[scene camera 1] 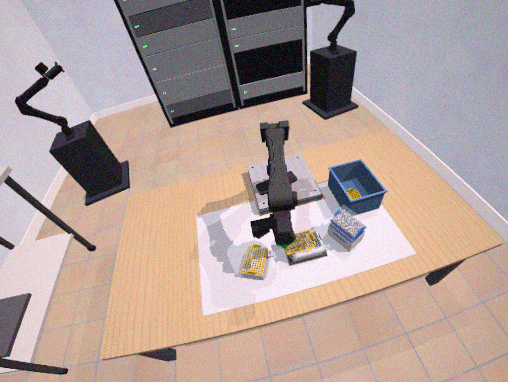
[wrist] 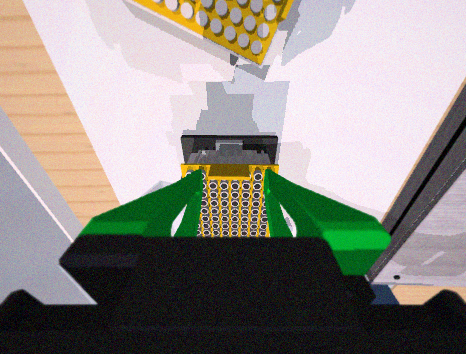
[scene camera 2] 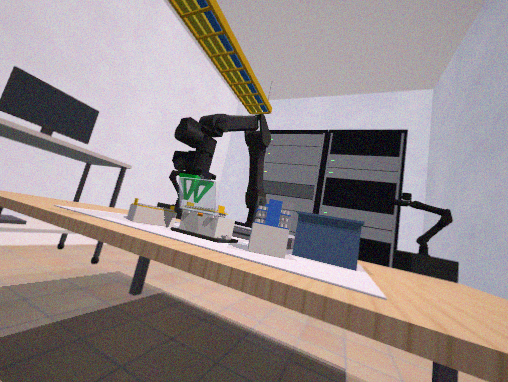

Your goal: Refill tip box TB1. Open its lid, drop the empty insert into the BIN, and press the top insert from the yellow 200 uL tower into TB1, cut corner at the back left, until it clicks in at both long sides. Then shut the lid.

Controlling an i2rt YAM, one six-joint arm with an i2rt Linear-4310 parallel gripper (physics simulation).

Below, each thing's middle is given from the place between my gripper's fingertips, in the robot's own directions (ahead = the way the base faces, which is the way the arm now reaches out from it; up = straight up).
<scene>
Right now my hand is 9 cm short of the clear lid [scene camera 2: 200, 195], 6 cm to the right of it and 2 cm below it. Also, from my hand: blue bin [scene camera 2: 332, 240]: 10 cm behind, 42 cm to the left, 3 cm below.
</scene>
